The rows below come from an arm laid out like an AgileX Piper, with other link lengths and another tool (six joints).
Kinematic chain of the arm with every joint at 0, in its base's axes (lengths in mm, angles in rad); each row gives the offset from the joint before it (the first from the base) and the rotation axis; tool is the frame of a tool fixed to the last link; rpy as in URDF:
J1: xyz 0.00 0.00 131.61 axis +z
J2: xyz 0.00 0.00 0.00 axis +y
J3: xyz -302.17 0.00 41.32 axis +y
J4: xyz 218.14 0.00 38.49 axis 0.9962 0 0.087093
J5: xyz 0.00 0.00 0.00 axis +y
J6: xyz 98.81 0.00 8.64 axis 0.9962 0 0.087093
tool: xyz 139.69 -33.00 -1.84 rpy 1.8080 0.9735 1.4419
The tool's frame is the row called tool.
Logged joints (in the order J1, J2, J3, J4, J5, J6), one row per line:
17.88, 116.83, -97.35, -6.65, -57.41, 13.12
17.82, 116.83, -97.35, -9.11, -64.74, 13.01
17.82, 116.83, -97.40, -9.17, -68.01, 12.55
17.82, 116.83, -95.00, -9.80, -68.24, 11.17
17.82, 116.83, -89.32, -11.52, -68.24, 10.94
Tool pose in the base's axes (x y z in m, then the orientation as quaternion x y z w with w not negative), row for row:
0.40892, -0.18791, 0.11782, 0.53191, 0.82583, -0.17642, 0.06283
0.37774, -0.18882, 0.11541, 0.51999, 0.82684, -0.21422, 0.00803
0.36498, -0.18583, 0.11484, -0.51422, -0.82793, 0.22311, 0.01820
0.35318, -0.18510, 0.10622, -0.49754, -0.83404, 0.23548, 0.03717
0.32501, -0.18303, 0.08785, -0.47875, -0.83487, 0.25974, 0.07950
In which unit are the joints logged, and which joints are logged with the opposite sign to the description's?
The joints are logged in degrees. Opposite sign: J1, J5.
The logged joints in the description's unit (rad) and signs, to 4 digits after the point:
-0.3121, 2.0391, -1.6991, -0.1161, 1.0020, 0.2290
-0.3110, 2.0391, -1.6991, -0.1590, 1.1299, 0.2271
-0.3110, 2.0391, -1.7000, -0.1600, 1.1870, 0.2190
-0.3110, 2.0391, -1.6581, -0.1710, 1.1910, 0.1950
-0.3110, 2.0391, -1.5589, -0.2011, 1.1910, 0.1909

